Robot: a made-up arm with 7 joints. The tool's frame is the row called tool.
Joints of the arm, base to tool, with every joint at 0 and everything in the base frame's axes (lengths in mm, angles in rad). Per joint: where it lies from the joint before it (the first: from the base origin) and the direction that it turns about. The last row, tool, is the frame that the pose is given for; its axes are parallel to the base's.
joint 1: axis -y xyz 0 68.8 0
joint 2: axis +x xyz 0 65 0
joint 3: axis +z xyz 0 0 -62.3
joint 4: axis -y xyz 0 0 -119.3
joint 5: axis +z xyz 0 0 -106.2
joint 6: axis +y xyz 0 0 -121.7
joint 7: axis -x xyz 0 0 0
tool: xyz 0 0 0
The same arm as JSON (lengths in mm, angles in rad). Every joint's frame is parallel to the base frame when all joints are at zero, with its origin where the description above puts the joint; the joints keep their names.
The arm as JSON. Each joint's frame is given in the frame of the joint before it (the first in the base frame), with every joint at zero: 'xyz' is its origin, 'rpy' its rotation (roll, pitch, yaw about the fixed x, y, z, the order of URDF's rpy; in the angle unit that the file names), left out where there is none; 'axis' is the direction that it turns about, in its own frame. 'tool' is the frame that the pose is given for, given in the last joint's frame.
{"units": {"length": "mm", "angle": "rad"}, "joints": [{"name": "joint 1", "type": "revolute", "origin": {"xyz": [0.0, 68.8, 0.0]}, "axis": [0.0, -1.0, 0.0]}, {"name": "joint 2", "type": "revolute", "origin": {"xyz": [0.0, 65.0, 0.0]}, "axis": [1.0, 0.0, 0.0]}, {"name": "joint 3", "type": "revolute", "origin": {"xyz": [0.0, 0.0, -62.3]}, "axis": [0.0, 0.0, 1.0]}, {"name": "joint 4", "type": "revolute", "origin": {"xyz": [0.0, 0.0, -119.3]}, "axis": [0.0, -1.0, 0.0]}, {"name": "joint 5", "type": "revolute", "origin": {"xyz": [0.0, 0.0, -106.2]}, "axis": [0.0, 0.0, 1.0]}, {"name": "joint 6", "type": "revolute", "origin": {"xyz": [0.0, 0.0, -121.7]}, "axis": [0.0, 1.0, 0.0]}, {"name": "joint 7", "type": "revolute", "origin": {"xyz": [0.0, 0.0, 0.0]}, "axis": [-1.0, 0.0, 0.0]}], "tool": {"origin": {"xyz": [0.0, 0.0, 0.0]}}}
